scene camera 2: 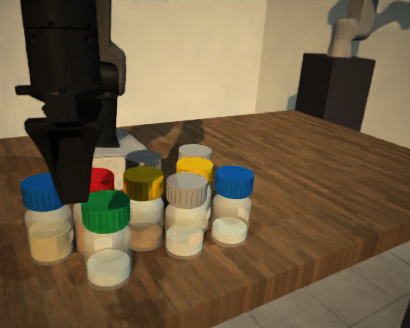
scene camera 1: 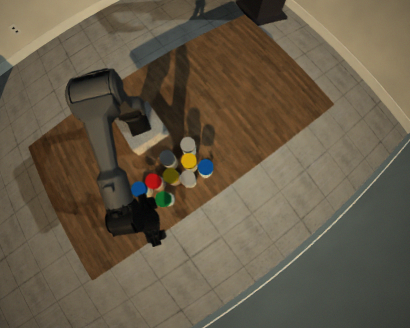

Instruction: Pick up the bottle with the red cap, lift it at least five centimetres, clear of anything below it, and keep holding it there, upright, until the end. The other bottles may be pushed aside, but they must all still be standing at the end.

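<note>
The bottle with the red cap (scene camera 1: 153, 181) (scene camera 2: 103, 180) stands upright on the table, partly hidden in scene camera 2 behind a finger and the green-capped bottle (scene camera 1: 163, 199) (scene camera 2: 106, 212). A blue-capped bottle (scene camera 1: 139, 188) (scene camera 2: 40, 192) stands at its left, and an olive-yellow-capped bottle (scene camera 1: 171, 176) (scene camera 2: 143, 184) at its right. My gripper (scene camera 1: 151, 220) (scene camera 2: 75, 196) points down at about cap height or above, on the near side of the red cap. It looks open, with its fingers apart in scene camera 1; they overlap in scene camera 2. No bottle shows between them.
Also upright are a dark grey-capped bottle (scene camera 1: 168, 158) (scene camera 2: 143, 159), a yellow-capped one (scene camera 1: 189, 161) (scene camera 2: 195, 169), two light grey-capped ones (scene camera 1: 188, 145) (scene camera 1: 188, 178) and another blue-capped one (scene camera 1: 205, 167) (scene camera 2: 234, 182). The wooden table's front edge (scene camera 2: 300, 280) runs nearby.
</note>
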